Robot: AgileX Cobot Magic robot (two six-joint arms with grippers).
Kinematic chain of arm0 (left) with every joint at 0, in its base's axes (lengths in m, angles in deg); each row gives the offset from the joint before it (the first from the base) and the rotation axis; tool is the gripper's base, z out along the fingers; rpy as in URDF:
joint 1: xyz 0 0 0.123 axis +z
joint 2: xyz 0 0 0 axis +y
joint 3: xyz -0.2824 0 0.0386 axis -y
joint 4: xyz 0.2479 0 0.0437 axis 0.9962 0 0.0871
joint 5: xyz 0 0 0 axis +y
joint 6: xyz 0.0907 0 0.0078 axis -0.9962 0 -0.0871
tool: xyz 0 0 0 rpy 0 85 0
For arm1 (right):
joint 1: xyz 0 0 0.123 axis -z
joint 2: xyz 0 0 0 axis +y
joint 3: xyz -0.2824 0 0.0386 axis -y
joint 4: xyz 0.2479 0 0.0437 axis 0.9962 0 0.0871
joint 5: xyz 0 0 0 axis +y
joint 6: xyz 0.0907 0 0.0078 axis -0.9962 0 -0.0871
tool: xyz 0 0 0 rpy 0 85 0
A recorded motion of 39 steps. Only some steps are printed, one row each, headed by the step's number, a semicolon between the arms.
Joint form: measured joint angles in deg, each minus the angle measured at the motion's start. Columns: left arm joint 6, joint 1, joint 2, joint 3, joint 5, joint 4; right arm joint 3, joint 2, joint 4, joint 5, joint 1, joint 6.
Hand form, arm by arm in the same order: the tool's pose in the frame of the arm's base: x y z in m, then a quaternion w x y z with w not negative. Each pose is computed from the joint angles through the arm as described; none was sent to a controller.
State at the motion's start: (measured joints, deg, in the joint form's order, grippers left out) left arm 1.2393 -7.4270 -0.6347 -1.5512 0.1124 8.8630; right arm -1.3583 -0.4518 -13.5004 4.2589 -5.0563 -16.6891
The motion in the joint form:
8: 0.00 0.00 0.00 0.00 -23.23 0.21; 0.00 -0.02 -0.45 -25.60 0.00 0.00
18: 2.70 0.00 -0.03 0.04 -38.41 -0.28; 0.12 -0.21 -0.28 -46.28 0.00 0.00
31: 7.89 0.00 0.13 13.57 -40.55 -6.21; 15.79 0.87 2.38 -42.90 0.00 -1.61
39: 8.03 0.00 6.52 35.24 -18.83 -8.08; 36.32 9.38 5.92 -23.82 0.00 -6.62
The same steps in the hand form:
8: 0.0457 -0.0116 0.2392 0.85192 0.09234 0.51514 -0.01851; 0.0473 0.0122 0.2372 0.83778 -0.04355 0.53718 0.08756
18: 0.0316 -0.0126 0.2591 0.91156 0.07832 0.39981 -0.05550; 0.0271 0.0169 0.2637 0.91537 -0.06975 0.37734 0.12189
31: -0.0021 -0.0025 0.3326 0.95274 0.01519 0.27615 -0.12569; -0.0040 0.0106 0.3419 0.94742 -0.04669 0.28451 0.13881
39: -0.0212 0.0024 0.4158 0.93491 -0.00110 0.32953 -0.13174; -0.0117 0.0030 0.4231 0.92330 0.01206 0.33878 0.18054

